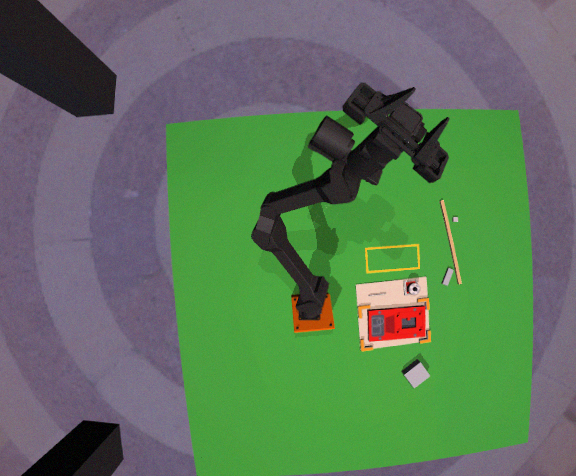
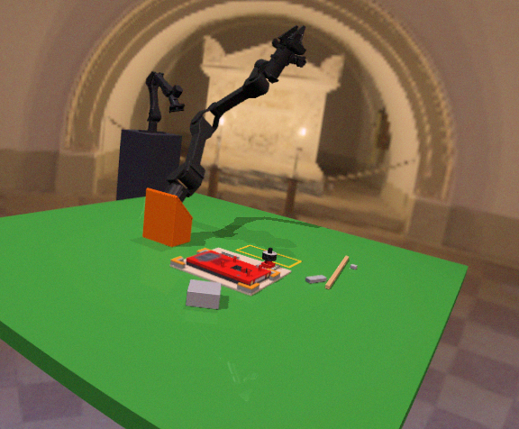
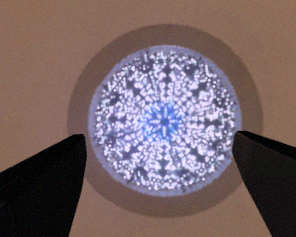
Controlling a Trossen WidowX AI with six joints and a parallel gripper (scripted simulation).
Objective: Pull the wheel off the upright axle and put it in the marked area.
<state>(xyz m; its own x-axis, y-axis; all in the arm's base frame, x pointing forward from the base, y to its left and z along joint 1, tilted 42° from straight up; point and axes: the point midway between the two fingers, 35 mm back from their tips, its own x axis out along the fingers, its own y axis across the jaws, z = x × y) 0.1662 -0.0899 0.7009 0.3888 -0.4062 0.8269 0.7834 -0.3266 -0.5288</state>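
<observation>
Right now the wheel is 22 cm ahead of my gripper tip, 35 cm to the right of it and 70 cm below it. Also, from my gripper tip: small grey cube: 38 cm ahead, 12 cm to the right, 73 cm below; wooden stick: 37 cm ahead, 20 cm to the right, 73 cm below; grey box: 24 cm ahead, 66 cm to the right, 72 cm below.
</observation>
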